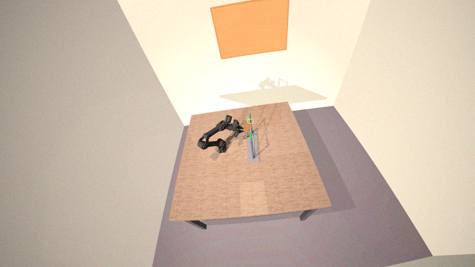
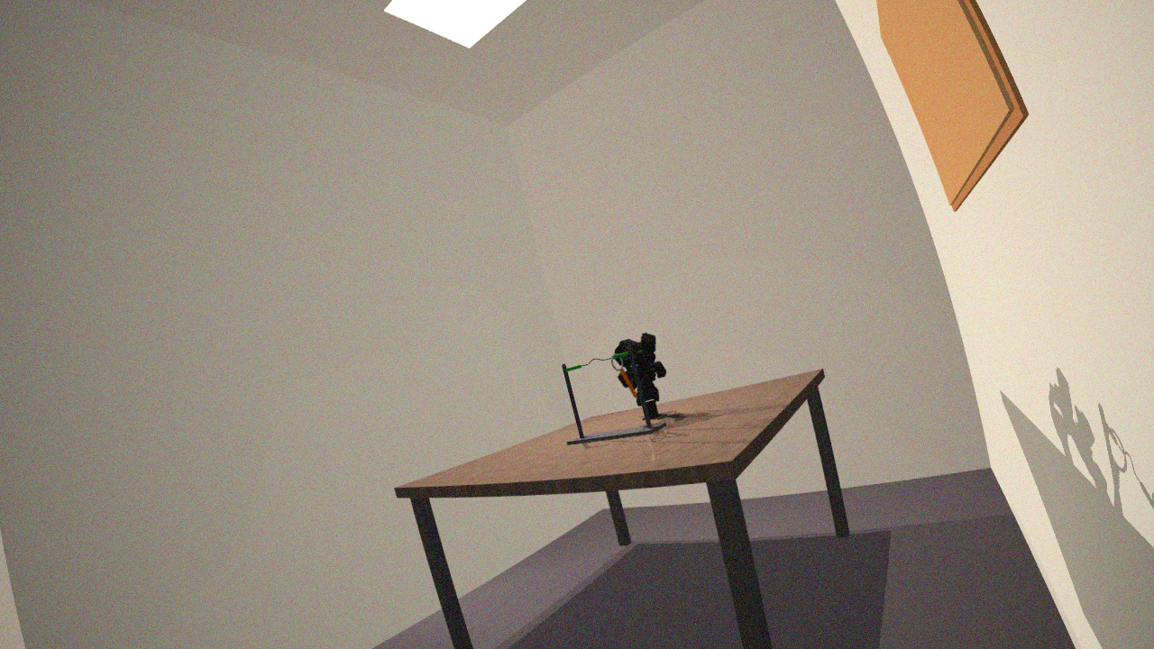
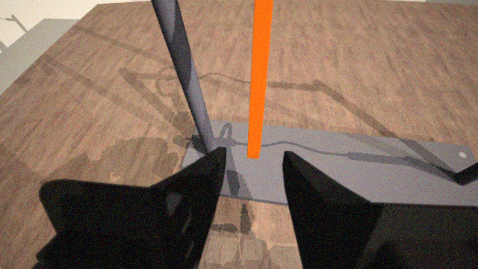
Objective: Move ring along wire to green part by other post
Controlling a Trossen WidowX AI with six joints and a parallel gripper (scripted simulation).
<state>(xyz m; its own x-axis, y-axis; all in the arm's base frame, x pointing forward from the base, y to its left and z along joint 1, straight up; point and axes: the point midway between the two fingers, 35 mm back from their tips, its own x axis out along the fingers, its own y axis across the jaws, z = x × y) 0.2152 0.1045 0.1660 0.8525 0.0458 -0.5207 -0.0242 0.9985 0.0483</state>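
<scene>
The ring with orange handle is 60 mm ahead of my gripper tip and 70 mm above it.
</scene>
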